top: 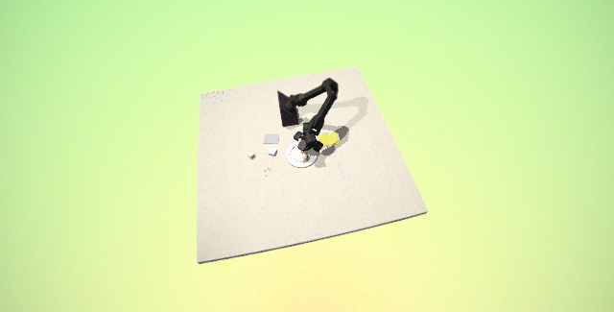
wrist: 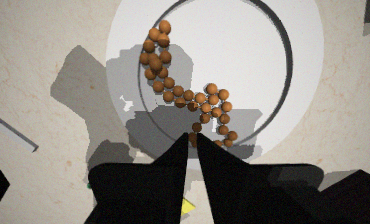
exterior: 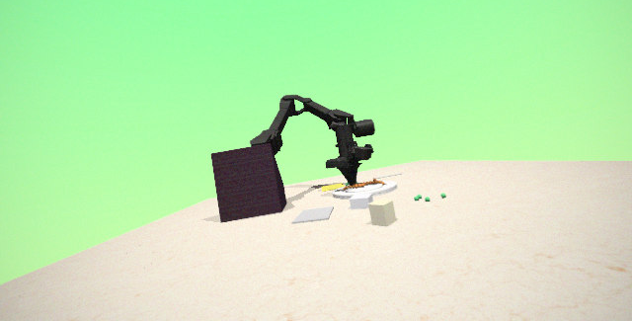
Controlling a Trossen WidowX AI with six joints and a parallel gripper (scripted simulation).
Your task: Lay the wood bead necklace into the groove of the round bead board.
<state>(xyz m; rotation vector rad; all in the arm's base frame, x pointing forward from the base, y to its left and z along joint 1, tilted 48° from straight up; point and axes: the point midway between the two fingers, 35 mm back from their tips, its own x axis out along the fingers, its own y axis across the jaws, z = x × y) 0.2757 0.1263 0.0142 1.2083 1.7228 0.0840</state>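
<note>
My gripper tip is 20 mm short of the round white bead board, 50 mm to the left of it and 10 mm above it. Round my gripper tip: thin white strip 170 mm ahead, 170 mm to the left, 10 mm below; then yellow card 60 mm behind, 140 mm to the left, 10 mm below; then grey flat plate 130 mm behind, 230 mm to the right, 10 mm below.
</note>
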